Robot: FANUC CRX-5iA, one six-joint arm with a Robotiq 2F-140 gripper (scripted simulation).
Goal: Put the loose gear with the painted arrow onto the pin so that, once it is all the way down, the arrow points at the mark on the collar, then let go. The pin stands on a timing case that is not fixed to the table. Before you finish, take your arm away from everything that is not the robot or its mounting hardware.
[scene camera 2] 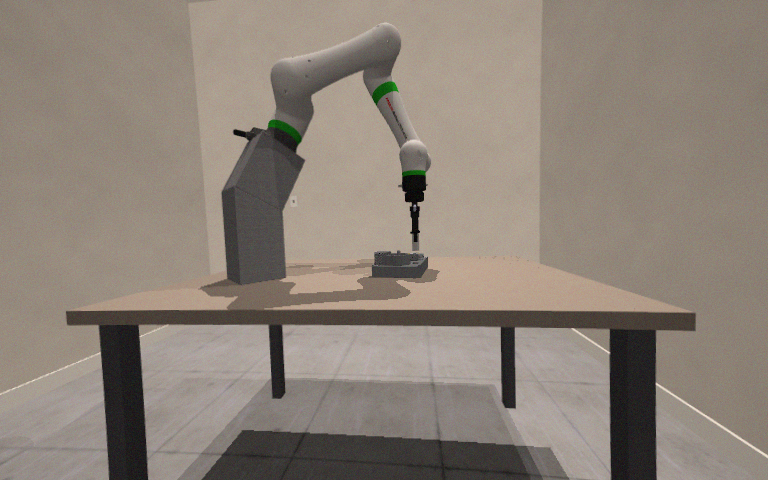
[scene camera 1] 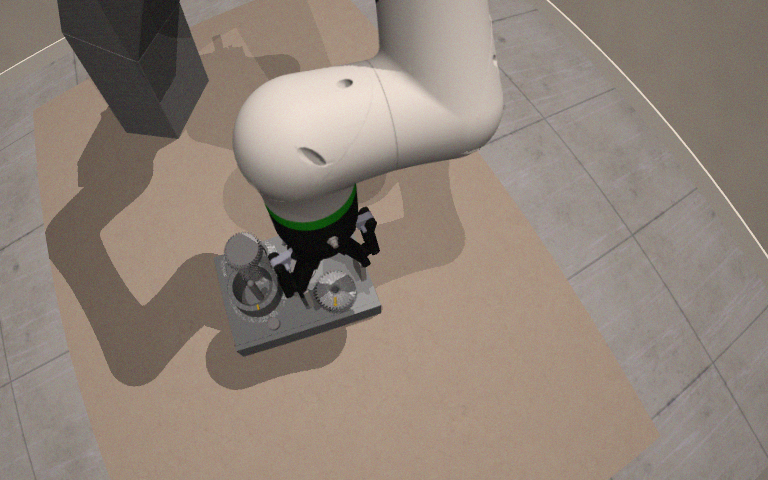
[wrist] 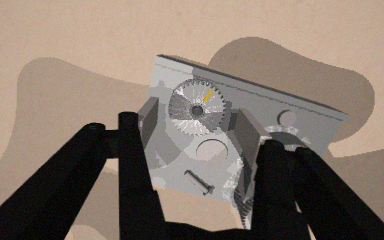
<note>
The pictures show: my gripper and a grey timing case.
My gripper is seen too in the wrist view.
</note>
